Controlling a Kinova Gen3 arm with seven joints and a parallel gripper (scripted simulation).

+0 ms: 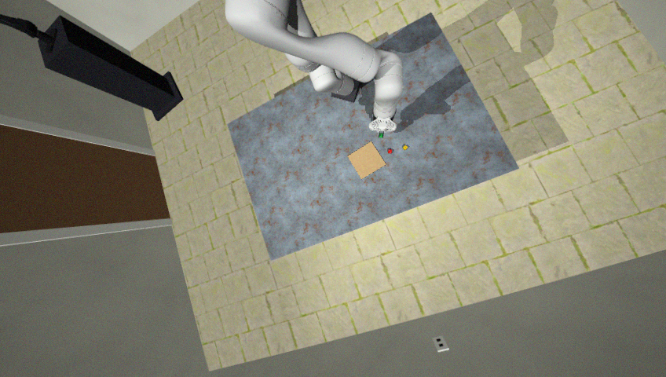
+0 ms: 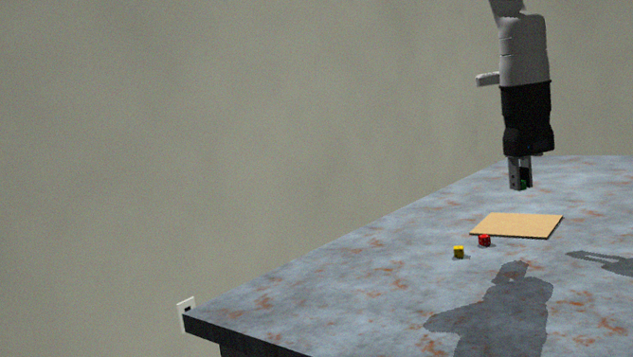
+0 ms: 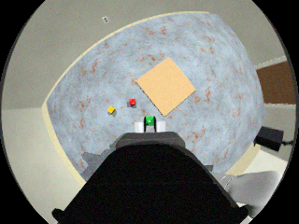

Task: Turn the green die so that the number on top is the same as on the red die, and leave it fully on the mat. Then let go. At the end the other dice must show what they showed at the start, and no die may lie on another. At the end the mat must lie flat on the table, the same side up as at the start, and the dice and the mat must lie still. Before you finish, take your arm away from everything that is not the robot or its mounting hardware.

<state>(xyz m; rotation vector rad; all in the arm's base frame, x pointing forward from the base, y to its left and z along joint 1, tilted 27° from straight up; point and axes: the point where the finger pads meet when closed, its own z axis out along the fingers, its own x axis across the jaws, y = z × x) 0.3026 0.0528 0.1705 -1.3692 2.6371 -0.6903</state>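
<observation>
The tan mat lies 120 mm below my hand, 100 mm to the right of it and 40 mm ahead of it. From my hand the other things lie so: red die: 110 mm below, 70 mm ahead, 10 mm to the left; then yellow die: 110 mm below, 90 mm ahead, 80 mm to the left; then green die: 10 mm below.
</observation>
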